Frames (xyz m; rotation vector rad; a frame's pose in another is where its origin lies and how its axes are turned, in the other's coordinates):
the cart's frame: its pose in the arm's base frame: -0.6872 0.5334 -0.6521 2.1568 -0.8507 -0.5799
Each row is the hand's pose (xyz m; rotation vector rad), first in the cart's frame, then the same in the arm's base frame.
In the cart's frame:
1: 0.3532 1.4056 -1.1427 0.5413 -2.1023 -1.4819
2: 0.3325 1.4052 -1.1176 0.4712 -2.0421 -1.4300
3: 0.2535 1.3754 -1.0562 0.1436 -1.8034 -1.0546
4: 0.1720 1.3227 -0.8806 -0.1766 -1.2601 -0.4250
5: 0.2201 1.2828 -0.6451 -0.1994 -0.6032 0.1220
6: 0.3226 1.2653 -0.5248 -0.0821 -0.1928 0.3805
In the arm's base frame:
1: -0.2851 0.0933 1.0946 -0.7211 -0.1107 2.0762
2: -0.3147 0.0967 1.0813 -0.8029 -0.0781 2.1375
3: -0.3948 0.1403 1.0306 -1.1605 0.2407 2.4428
4: -0.5388 0.1440 0.8909 1.6407 -0.8479 -2.2412
5: -0.6371 0.0198 0.7058 1.7475 -1.1705 -1.2284
6: -0.6355 -0.1014 0.6028 1.8202 -1.2822 -0.6185

